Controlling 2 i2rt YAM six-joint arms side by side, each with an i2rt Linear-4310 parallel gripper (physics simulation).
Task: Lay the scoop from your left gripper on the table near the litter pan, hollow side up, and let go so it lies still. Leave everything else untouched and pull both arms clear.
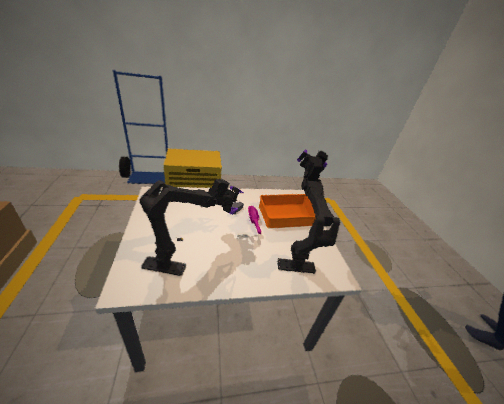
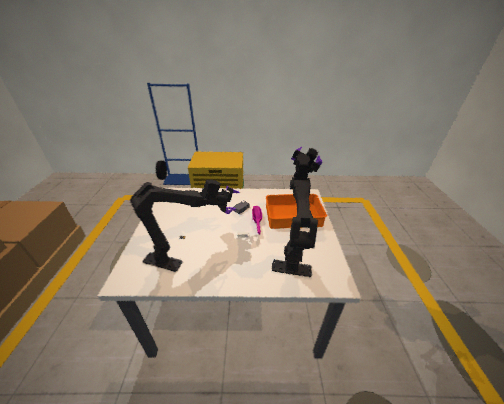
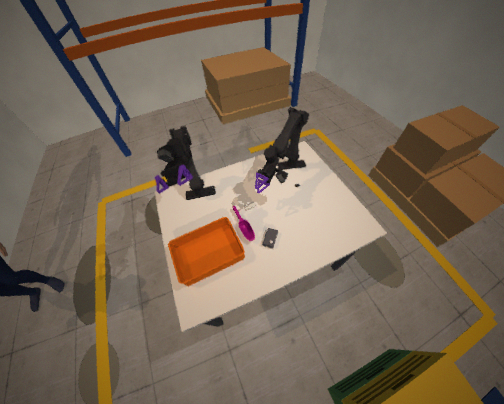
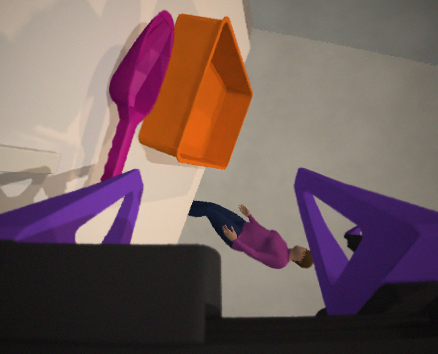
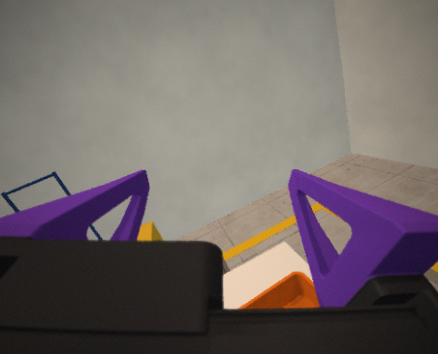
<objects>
An orange litter pan shows in image 1, in image 2 (281, 209), in image 3 (211, 248), in image 4 (205, 95) and in image 5. The same spot on the orange litter pan: (image 5: 296, 290) is (image 1: 301, 201).
</objects>
